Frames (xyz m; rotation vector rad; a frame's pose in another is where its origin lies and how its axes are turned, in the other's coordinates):
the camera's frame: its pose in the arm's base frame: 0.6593 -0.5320 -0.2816 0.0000 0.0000 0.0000
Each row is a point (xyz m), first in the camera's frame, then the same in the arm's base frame.
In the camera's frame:
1: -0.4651 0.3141 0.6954
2: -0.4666 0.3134 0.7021
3: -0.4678 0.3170 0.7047
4: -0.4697 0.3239 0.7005
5: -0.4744 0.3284 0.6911
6: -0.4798 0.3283 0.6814
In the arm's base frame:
1: 0.1942 -0.2179 0.4138
2: 0.1927 -0.2186 0.4205
3: 0.1915 -0.2150 0.4231
4: 0.1896 -0.2081 0.4189
5: 0.1849 -0.2036 0.4095
6: 0.1795 -0.2037 0.3998

